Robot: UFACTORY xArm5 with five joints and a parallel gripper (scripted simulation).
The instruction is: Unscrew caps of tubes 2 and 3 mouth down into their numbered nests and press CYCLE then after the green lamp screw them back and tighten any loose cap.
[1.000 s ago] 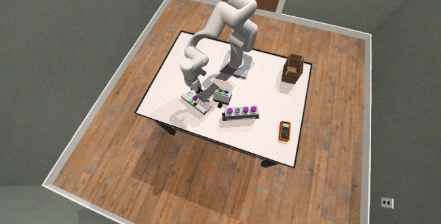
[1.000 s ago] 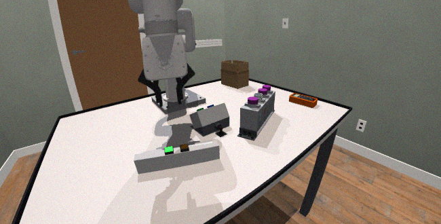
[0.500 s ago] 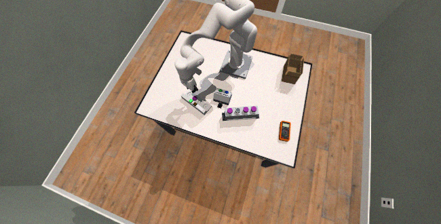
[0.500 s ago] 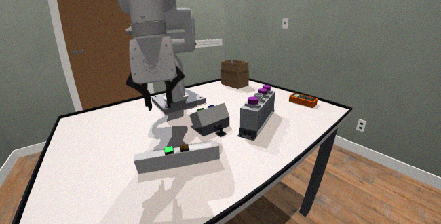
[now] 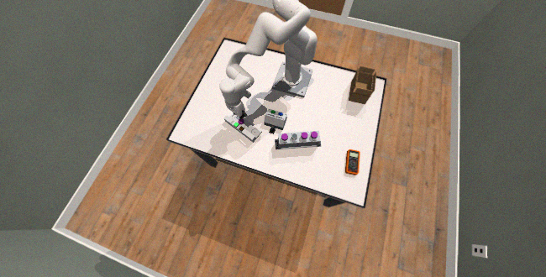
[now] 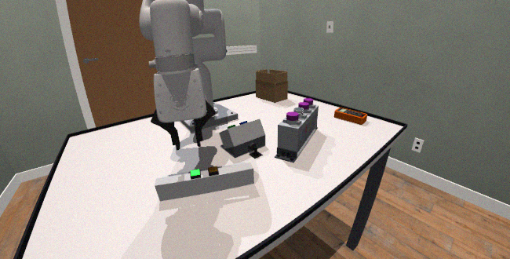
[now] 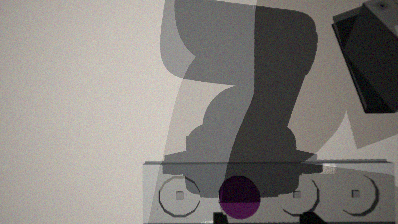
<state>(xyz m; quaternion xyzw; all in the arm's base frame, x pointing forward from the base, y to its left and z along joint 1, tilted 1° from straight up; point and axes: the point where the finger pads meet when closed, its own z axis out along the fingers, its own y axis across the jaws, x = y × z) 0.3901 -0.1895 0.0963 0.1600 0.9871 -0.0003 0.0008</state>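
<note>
My gripper is now 380 mm to the right of the purple cap. Also, from my hand: key housing (190 mm to the left, 80 mm behind, 70 mm below); then blue key (210 mm to the left, 100 mm behind, 50 mm below); then green key (170 mm to the left, 100 mm behind, 50 mm below).
</note>
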